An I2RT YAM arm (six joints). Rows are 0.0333 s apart.
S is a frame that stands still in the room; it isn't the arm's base.
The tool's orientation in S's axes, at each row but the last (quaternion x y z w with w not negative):
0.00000 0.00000 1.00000 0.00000
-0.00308 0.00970 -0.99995 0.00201
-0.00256 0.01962 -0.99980 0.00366
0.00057 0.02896 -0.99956 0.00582
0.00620 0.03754 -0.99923 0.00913
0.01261 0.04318 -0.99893 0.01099
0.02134 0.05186 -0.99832 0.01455
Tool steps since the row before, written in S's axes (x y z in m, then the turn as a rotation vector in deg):
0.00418 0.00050 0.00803 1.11 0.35 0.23
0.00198 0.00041 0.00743 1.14 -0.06 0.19
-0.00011 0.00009 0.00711 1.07 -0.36 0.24
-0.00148 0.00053 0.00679 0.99 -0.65 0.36
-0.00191 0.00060 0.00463 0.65 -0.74 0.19
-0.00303 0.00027 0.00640 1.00 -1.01 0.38
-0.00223 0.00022 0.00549 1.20 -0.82 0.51
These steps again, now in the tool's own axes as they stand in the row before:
-0.00418 -0.00050 0.00803 -1.11 -0.35 0.23
-0.00194 -0.00055 0.00743 -1.14 0.06 0.20
0.00014 -0.00037 0.00710 -1.07 0.36 0.26
0.00146 -0.00094 0.00675 -0.98 0.64 0.40
0.00184 -0.00098 0.00459 -0.64 0.74 0.24
0.00286 -0.00089 0.00642 -0.99 1.00 0.44
0.00198 -0.00085 0.00552 -1.20 0.80 0.54

